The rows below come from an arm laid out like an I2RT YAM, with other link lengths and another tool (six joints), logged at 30 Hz.
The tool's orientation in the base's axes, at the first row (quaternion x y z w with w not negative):
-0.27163, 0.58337, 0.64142, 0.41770
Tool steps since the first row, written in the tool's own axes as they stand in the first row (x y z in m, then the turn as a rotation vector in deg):
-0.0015, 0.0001, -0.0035, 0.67, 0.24, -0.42
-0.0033, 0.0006, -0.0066, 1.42, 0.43, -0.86
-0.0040, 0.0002, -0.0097, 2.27, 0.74, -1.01
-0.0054, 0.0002, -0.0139, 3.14, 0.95, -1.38
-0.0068, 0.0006, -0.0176, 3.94, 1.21, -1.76
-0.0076, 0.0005, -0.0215, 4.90, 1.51, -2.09
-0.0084, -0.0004, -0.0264, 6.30, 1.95, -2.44
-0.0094, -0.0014, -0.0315, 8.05, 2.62, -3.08
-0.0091, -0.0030, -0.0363, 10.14, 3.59, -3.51
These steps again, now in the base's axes. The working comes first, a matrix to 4 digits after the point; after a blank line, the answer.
The tool's axes in the first row as the columns of a matrix, in the base's axes (used below as rounded here):
-0.5035, -0.8528, 0.1389
0.2189, 0.0296, 0.9753
-0.8358, 0.5215, 0.1718

0.0002, -0.0037, 0.0007, -0.60, -0.26, -0.51
0.0002, -0.0071, 0.0019, -1.20, -0.52, -1.11
0.0005, -0.0103, 0.0018, -1.91, -0.47, -1.68
0.0006, -0.0147, 0.0022, -2.58, -0.63, -2.37
0.0005, -0.0186, 0.0030, -3.26, -0.82, -2.96
0.0004, -0.0226, 0.0029, -4.05, -0.92, -3.67
0.0009, -0.0276, 0.0023, -5.17, -0.94, -4.67
0.0016, -0.0328, 0.0017, -6.72, -1.16, -5.89
0.0021, -0.0375, -0.0002, -8.65, -1.10, -7.21

